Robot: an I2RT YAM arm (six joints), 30 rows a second.
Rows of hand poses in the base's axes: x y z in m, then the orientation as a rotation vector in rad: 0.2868 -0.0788 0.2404 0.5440 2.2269 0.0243; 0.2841 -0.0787 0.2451 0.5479 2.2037 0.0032; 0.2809 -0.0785 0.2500 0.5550 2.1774 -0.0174; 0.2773 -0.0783 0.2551 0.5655 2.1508 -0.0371; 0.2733 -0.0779 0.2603 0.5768 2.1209 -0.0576; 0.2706 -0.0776 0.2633 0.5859 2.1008 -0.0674; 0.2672 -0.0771 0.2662 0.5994 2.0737 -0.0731; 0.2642 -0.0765 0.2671 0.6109 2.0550 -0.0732; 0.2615 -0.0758 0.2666 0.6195 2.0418 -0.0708; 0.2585 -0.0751 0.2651 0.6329 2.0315 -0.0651; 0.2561 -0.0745 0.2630 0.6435 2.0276 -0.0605; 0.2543 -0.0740 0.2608 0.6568 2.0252 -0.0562; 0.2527 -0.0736 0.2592 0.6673 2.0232 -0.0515; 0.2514 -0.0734 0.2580 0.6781 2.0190 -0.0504
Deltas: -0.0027 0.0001 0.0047 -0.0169 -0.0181 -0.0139; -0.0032 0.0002 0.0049 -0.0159 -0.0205 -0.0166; -0.0036 0.0002 0.0051 -0.0140 -0.0202 -0.0189; -0.0040 0.0004 0.0052 -0.0149 -0.0229 -0.0205; -0.0027 0.0003 0.0030 -0.0066 -0.0159 -0.0135; -0.0034 0.0005 0.0029 -0.0032 -0.0227 -0.0164; -0.0030 0.0006 0.0009 0.0014 -0.0161 -0.0115; -0.0027 0.0007 -0.0005 0.0029 -0.0118 -0.0075; -0.0030 0.0007 -0.0015 0.0079 -0.0091 -0.0090; -0.0024 0.0006 -0.0021 0.0072 -0.0032 -0.0063; -0.0018 0.0005 -0.0022 0.0085 -0.0012 -0.0079; -0.0016 0.0004 -0.0016 0.0076 -0.0013 -0.0058; -0.0013 0.0002 -0.0012 0.0049 -0.0024 -0.0079
